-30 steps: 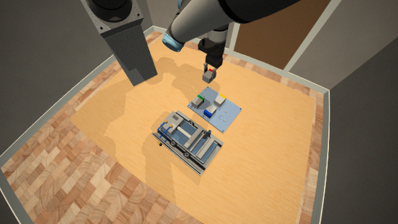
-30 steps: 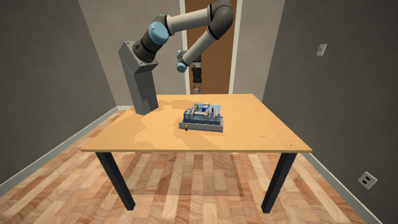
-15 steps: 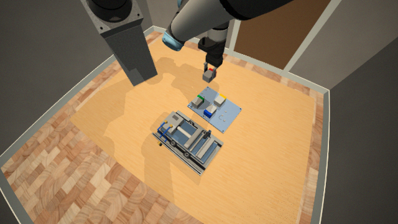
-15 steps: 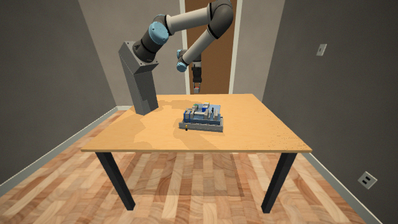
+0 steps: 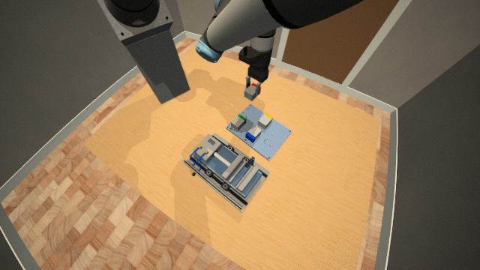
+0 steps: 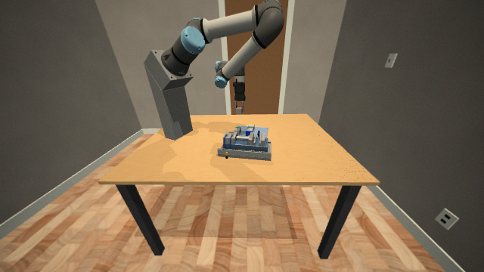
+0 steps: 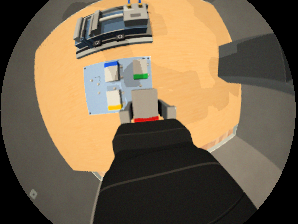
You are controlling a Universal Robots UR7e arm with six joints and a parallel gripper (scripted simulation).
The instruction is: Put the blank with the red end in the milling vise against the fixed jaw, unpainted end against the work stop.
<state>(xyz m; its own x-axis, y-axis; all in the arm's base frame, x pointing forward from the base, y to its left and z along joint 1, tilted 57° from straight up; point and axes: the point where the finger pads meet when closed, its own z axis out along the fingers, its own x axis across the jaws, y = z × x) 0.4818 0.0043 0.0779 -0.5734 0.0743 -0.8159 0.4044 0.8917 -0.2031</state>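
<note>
The red-ended blank lies 20 mm below my hand. From my hand the other things lie so: green-ended blank 150 mm below, 70 mm to the right, 50 mm behind; then yellow-ended blank 150 mm below, 70 mm ahead, 50 mm to the right; then blue-ended blank 150 mm below, 130 mm to the right, 20 mm ahead.
</note>
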